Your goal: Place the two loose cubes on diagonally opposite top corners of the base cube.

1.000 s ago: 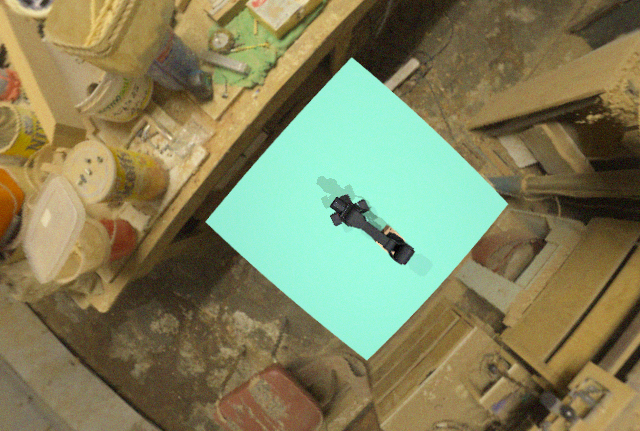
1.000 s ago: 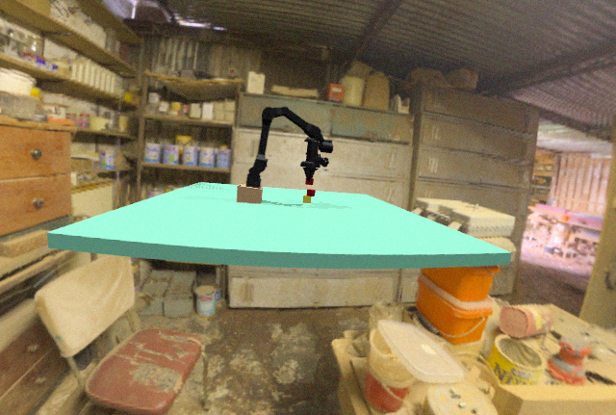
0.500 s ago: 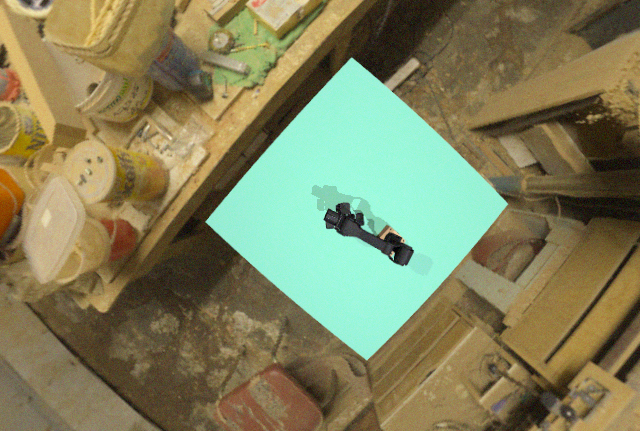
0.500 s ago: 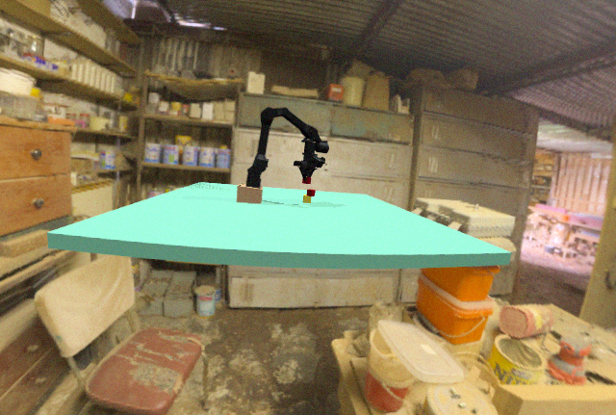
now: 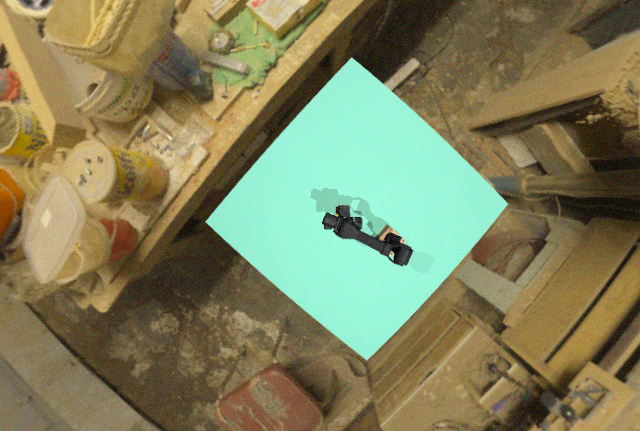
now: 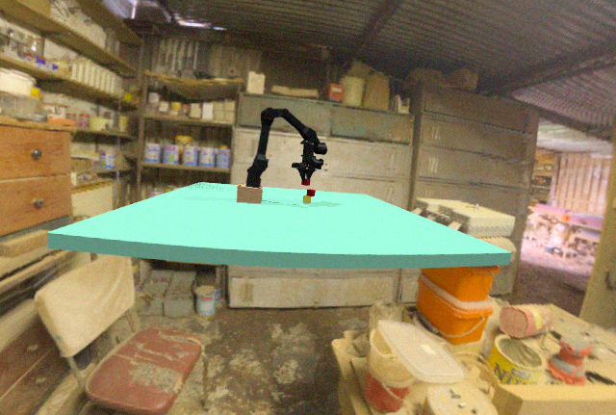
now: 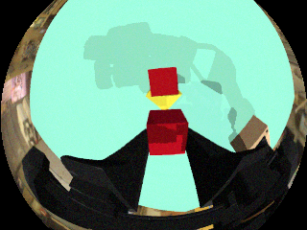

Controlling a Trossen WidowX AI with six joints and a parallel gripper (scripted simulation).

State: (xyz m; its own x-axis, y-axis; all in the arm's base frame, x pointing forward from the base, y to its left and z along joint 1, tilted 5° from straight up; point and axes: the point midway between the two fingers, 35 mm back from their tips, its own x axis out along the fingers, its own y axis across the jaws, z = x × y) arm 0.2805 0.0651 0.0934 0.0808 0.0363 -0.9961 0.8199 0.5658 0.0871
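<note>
The yellow cube is 10 mm ahead of my gripper tip, 20 mm to the right of it and 90 mm below it.
</note>
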